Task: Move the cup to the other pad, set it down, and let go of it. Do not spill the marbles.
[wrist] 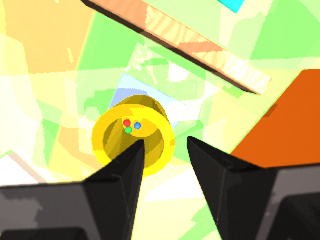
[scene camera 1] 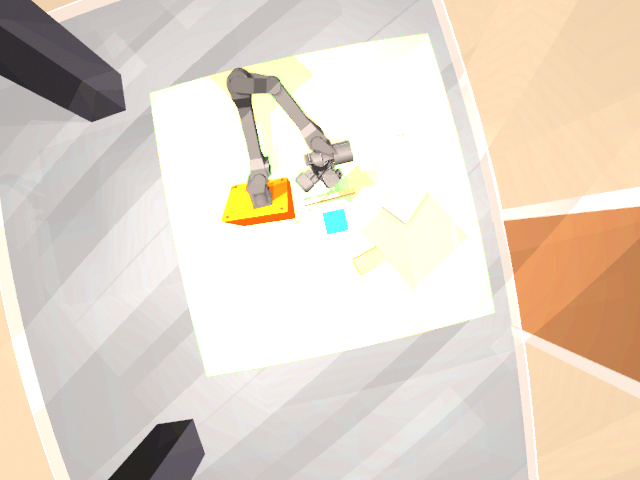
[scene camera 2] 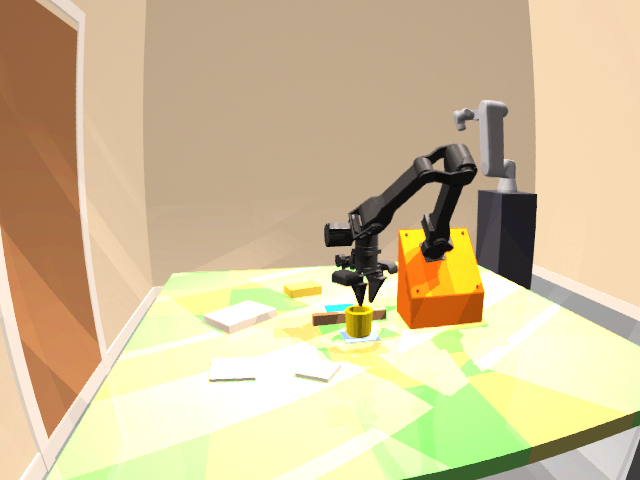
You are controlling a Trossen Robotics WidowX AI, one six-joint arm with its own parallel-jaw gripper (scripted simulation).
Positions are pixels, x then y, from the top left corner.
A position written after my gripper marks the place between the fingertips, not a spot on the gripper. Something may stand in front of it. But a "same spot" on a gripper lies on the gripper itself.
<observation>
my gripper: wrist; scene camera 1 319,174; scene camera 2
white slab: scene camera 1; scene camera 2; not seen in the wrist view (out of frame)
same spot on my gripper: (scene camera 2: pixel 374 282) = (wrist: pixel 227 222)
same spot on white slab: (scene camera 1: pixel 406 196) = (scene camera 2: pixel 239 312)
</observation>
